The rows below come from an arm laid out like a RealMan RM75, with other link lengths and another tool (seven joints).
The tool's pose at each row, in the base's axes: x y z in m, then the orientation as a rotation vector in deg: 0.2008 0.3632 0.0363 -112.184 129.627 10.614; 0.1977 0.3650 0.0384 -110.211 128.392 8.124; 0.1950 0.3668 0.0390 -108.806 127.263 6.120; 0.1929 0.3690 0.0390 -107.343 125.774 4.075; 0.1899 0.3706 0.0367 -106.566 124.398 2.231; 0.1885 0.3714 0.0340 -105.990 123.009 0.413; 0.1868 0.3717 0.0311 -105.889 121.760 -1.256; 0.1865 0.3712 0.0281 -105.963 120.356 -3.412; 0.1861 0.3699 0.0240 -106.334 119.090 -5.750
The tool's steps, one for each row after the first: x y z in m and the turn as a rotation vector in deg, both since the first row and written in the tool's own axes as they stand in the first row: -0.0017 0.0033 -0.0018 2.772 -0.742 0.199; -0.0032 0.0063 -0.0021 4.983 -1.289 0.215; -0.0050 0.0086 -0.0018 7.408 -2.027 0.083; -0.0057 0.0118 0.0007 9.362 -2.411 -0.314; -0.0058 0.0134 0.0034 11.216 -2.688 -0.818; -0.0053 0.0151 0.0063 12.702 -2.691 -1.481; -0.0042 0.0153 0.0091 14.422 -2.444 -2.337; -0.0021 0.0155 0.0129 16.018 -1.849 -3.282
